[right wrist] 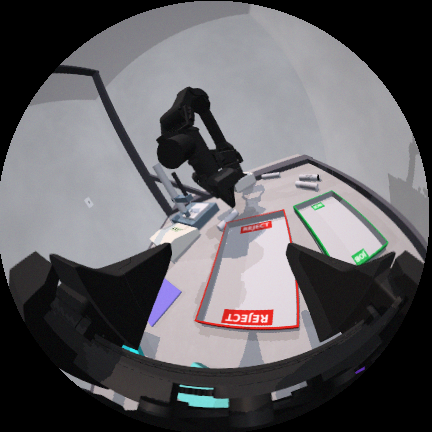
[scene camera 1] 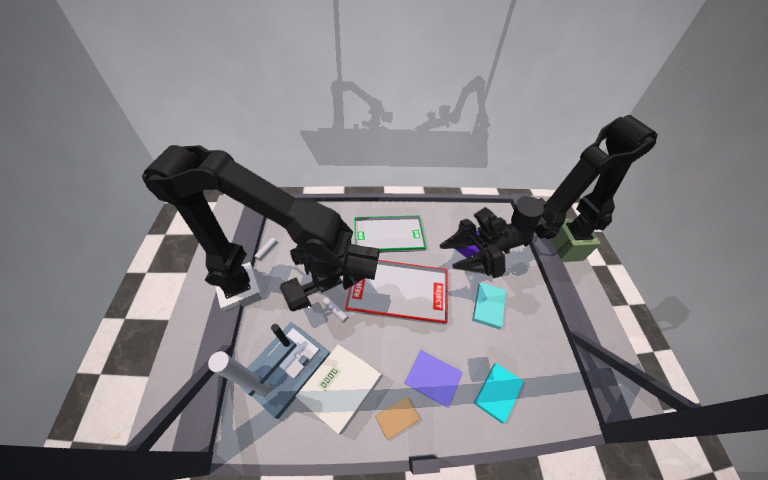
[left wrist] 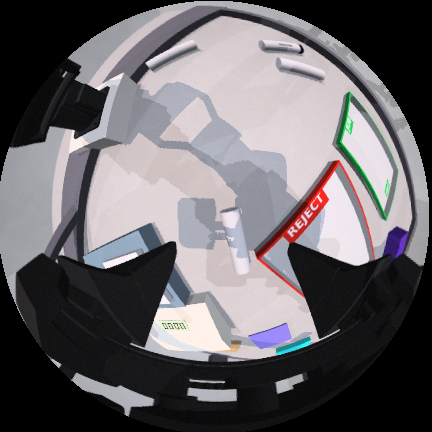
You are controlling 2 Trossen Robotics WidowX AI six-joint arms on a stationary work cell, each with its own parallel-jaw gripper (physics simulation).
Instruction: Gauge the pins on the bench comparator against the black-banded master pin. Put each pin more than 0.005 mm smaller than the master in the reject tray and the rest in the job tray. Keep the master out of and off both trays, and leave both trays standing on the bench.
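Frame: origin at the left arm's base, x ahead, y left, z up, level; centimetres.
Seen in the pictures: left gripper, fingertip midpoint: (right wrist: 225, 201) (scene camera 1: 327, 296) (left wrist: 234, 248); right gripper, fingertip midpoint: (right wrist: 230, 249) (scene camera 1: 445, 256); left arm's base, link origin: (scene camera 1: 235, 284) (left wrist: 89, 112); right arm's base, link origin: (scene camera 1: 579, 231).
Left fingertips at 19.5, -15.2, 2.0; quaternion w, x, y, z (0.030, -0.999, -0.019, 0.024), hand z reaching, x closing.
Pixels of each thing's top centre, then the offset from my left fingertips to it, as dx, dy, dz.
- plain light pin, top centre: (left wrist: 236, 246) (scene camera 1: 334, 307) (right wrist: 226, 216) +0.7, -1.7, -3.9
- reject tray, top centre: (left wrist: 341, 263) (right wrist: 250, 257) (scene camera 1: 399, 287) +17.8, -4.6, -3.8
- master pin, top centre: (left wrist: 283, 41) (right wrist: 308, 174) +7.2, +28.8, -3.9
- further plain pin, top centre: (left wrist: 168, 49) (scene camera 1: 264, 246) (right wrist: 269, 173) -9.4, +24.8, -3.9
- job tray, top centre: (left wrist: 379, 159) (right wrist: 337, 220) (scene camera 1: 389, 231) +25.2, +13.2, -4.1
- violet block, top centre: (scene camera 1: 434, 377) (right wrist: 156, 299) (left wrist: 271, 338) +13.2, -27.4, -5.5
- orange block, top centre: (scene camera 1: 397, 417) (left wrist: 221, 347) +1.7, -30.3, -4.6
A plain light pin (scene camera 1: 335, 309) (left wrist: 236, 245) (right wrist: 228, 220) lies on the bench beside the reject tray (scene camera 1: 416, 283) (left wrist: 345, 225) (right wrist: 260, 270). My left gripper (scene camera 1: 330, 295) (left wrist: 234, 248) is open above this pin. The master pin (left wrist: 281, 46) (right wrist: 309, 177), with a black end band, lies beside another plain pin (left wrist: 300, 69) (right wrist: 306, 185); my left arm hides both in the scene view. A further plain pin (scene camera 1: 265, 249) (left wrist: 172, 55) (right wrist: 270, 175) lies near the left edge. No pin shows in the job tray (scene camera 1: 390, 229) (left wrist: 370, 150) (right wrist: 345, 220). My right gripper (scene camera 1: 448, 256) (right wrist: 230, 249) is open and empty.
The blue comparator (scene camera 1: 277, 396) (right wrist: 202, 215) stands front left, with its cream readout box (scene camera 1: 351, 390) (left wrist: 200, 320) beside it; the digits are unreadable. A violet block (scene camera 1: 433, 378), turquoise blocks (scene camera 1: 489, 305) (scene camera 1: 498, 393) and an orange block (scene camera 1: 397, 417) lie right of it.
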